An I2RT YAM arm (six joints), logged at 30 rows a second.
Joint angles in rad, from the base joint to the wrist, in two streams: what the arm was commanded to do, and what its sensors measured. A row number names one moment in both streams.
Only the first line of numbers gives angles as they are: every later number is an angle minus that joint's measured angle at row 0.
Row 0, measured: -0.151, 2.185, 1.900, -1.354, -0.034, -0.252
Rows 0 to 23, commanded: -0.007, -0.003, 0.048, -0.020, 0.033, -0.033; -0.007, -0.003, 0.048, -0.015, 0.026, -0.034; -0.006, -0.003, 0.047, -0.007, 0.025, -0.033; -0.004, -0.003, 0.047, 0.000, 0.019, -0.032; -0.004, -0.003, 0.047, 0.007, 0.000, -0.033; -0.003, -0.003, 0.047, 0.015, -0.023, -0.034; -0.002, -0.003, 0.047, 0.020, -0.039, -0.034; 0.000, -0.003, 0.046, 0.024, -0.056, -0.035; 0.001, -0.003, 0.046, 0.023, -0.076, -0.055; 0.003, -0.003, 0.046, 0.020, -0.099, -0.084; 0.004, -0.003, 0.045, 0.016, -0.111, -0.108; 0.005, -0.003, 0.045, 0.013, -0.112, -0.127; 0.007, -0.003, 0.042, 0.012, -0.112, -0.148; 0.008, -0.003, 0.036, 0.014, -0.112, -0.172; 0.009, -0.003, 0.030, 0.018, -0.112, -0.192; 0.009, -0.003, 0.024, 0.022, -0.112, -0.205; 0.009, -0.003, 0.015, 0.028, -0.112, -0.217; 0.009, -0.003, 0.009, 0.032, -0.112, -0.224; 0.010, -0.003, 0.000, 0.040, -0.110, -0.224; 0.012, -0.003, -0.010, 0.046, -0.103, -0.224; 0.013, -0.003, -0.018, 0.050, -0.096, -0.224; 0.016, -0.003, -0.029, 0.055, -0.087, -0.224; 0.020, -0.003, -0.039, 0.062, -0.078, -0.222; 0.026, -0.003, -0.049, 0.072, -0.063, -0.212
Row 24, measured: 0.008, 0.000, -0.015, 0.058, -0.085, -0.191
